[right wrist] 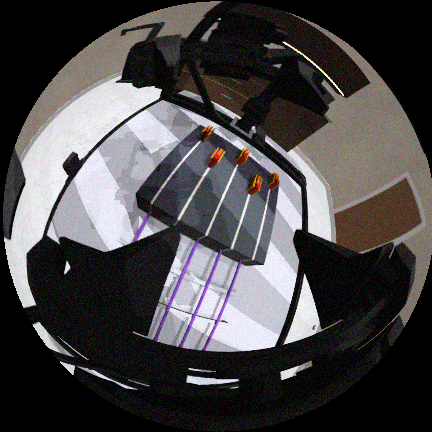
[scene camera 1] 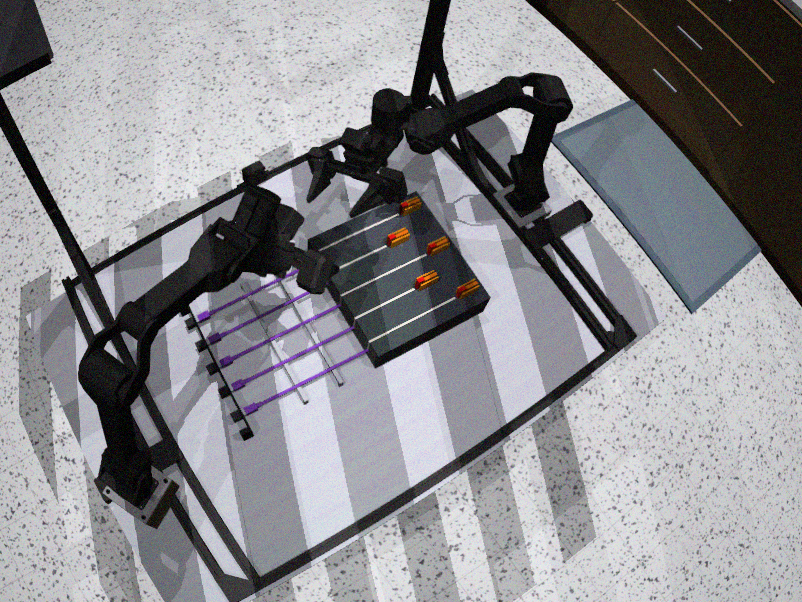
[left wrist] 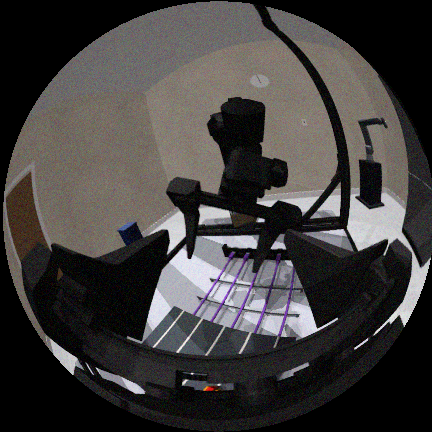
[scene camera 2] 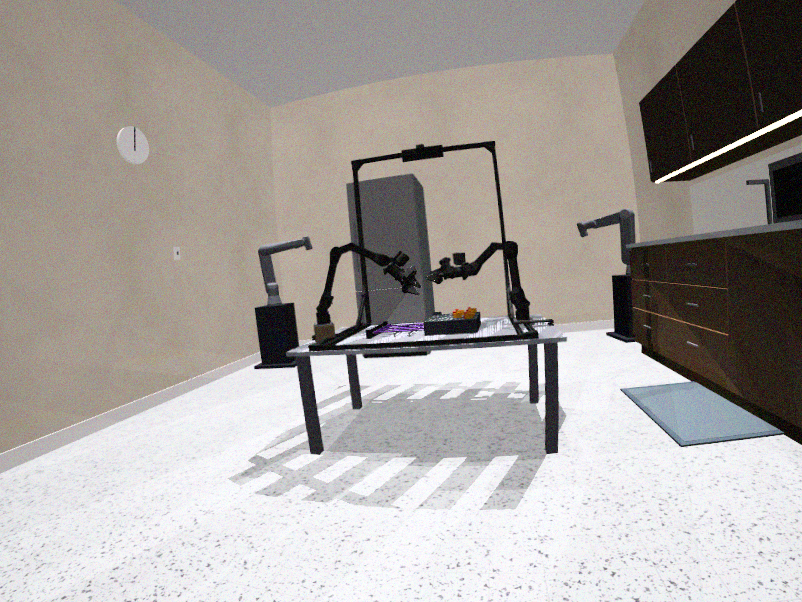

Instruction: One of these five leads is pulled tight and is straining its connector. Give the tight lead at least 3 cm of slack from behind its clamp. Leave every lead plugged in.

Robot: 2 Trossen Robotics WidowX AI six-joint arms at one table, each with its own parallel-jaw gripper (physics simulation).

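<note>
Five purple leads (scene camera 1: 310,379) (right wrist: 172,300) run side by side from plugs at a black socket bar (scene camera 1: 246,432) to a dark box (scene camera 1: 401,311) (left wrist: 201,340) (right wrist: 230,215). Pale lines cross its top to red-orange clamps (scene camera 1: 426,279) (right wrist: 255,185), staggered. Which lead is tight I cannot tell. My left gripper (scene camera 1: 331,206) (left wrist: 228,235) is open and empty, above the box's back left corner in scene camera 1. My right gripper (right wrist: 239,234) (left wrist: 221,266) is open and empty, above the leads near the box's left edge; its fingers are largely hidden in scene camera 1.
Two thin grey rods (scene camera 1: 294,383) (scene camera 1: 330,366) cross the leads between bar and box. The two arms' grippers face each other at close range. A black frame (scene camera 1: 414,498) edges the table, and an upright post (scene camera 1: 427,64) stands behind the left arm.
</note>
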